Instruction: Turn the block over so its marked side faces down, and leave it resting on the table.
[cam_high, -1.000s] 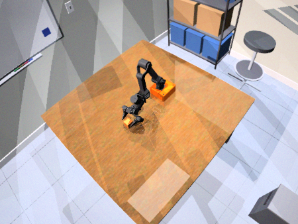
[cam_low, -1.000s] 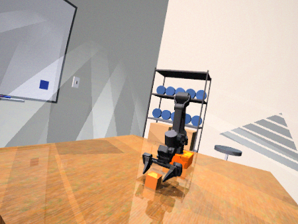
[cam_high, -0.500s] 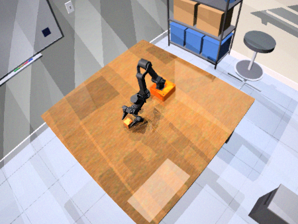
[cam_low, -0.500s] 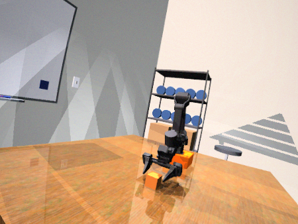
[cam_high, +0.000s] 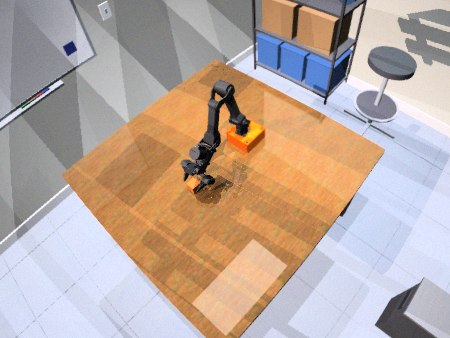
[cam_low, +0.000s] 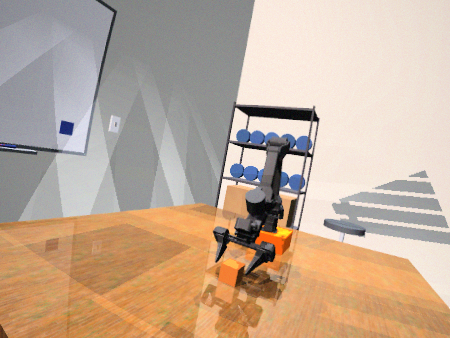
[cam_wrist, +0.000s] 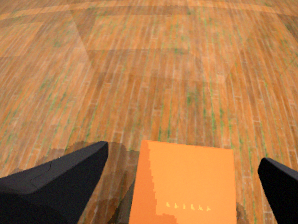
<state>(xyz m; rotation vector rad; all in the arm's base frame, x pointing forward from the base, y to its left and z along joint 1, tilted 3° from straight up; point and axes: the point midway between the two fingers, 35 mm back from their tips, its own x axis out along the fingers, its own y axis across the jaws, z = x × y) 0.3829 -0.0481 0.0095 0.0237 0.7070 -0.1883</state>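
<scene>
Now: the block 30 mm behind my gripper tip, 10 mm to the left of it and 20 mm below it.
</scene>
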